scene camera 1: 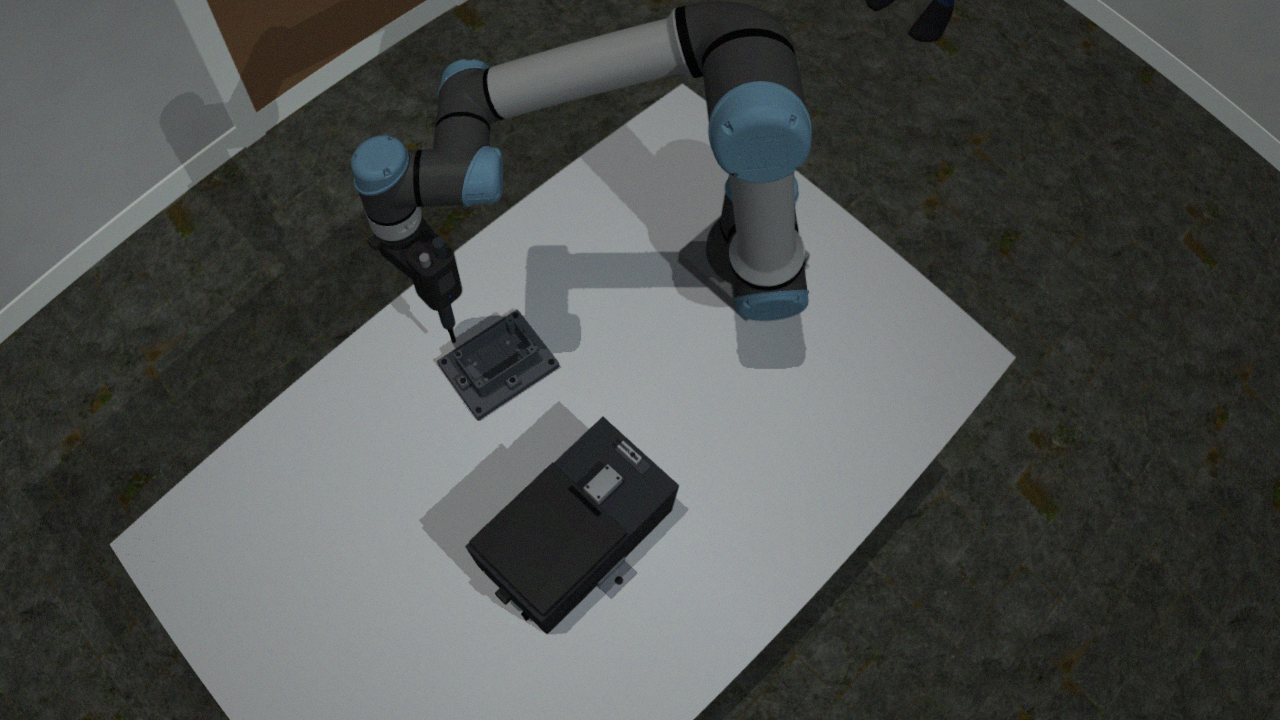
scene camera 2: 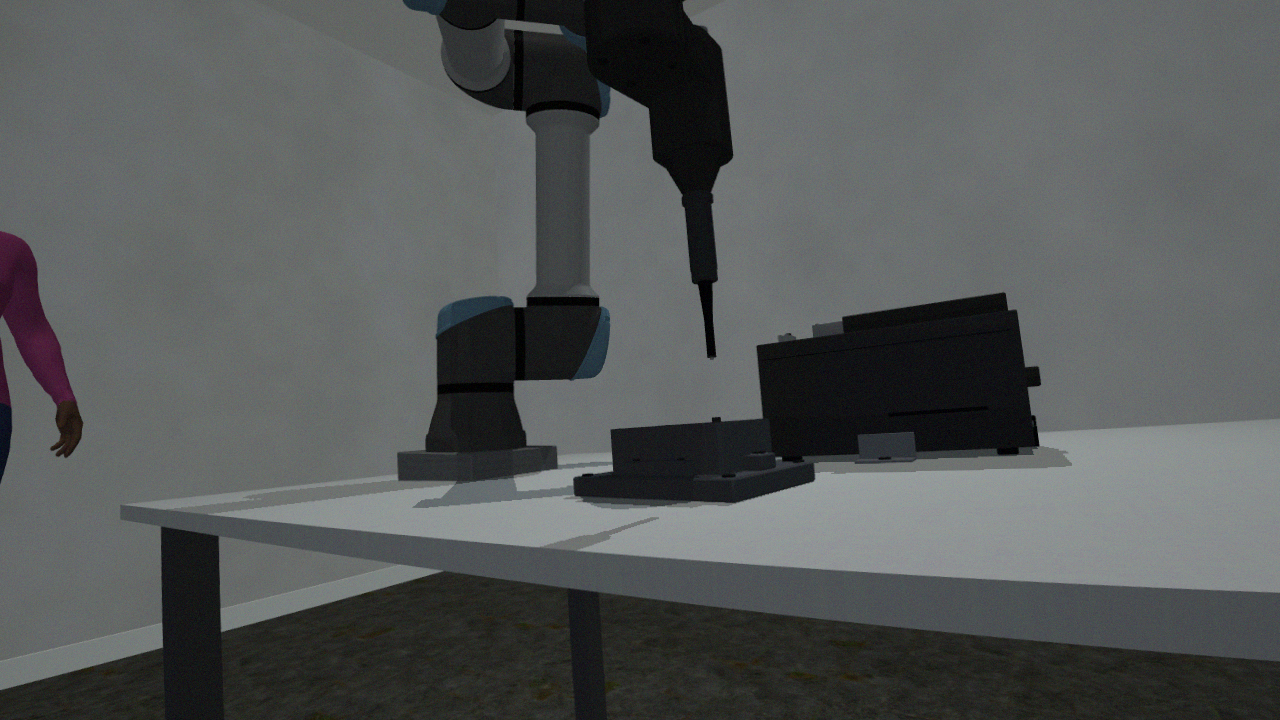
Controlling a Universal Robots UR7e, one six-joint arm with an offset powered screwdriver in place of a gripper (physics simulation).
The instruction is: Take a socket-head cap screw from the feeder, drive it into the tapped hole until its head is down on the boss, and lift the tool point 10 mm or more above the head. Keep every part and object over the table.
Scene:
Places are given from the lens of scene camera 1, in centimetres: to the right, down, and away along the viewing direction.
black screw feeder [scene camera 1: 640, 502]: 0, 21, 129
dark base plate [scene camera 1: 540, 369]: -17, 2, 151
The marked spots on the black screw feeder and the dark base plate are 34 cm apart.

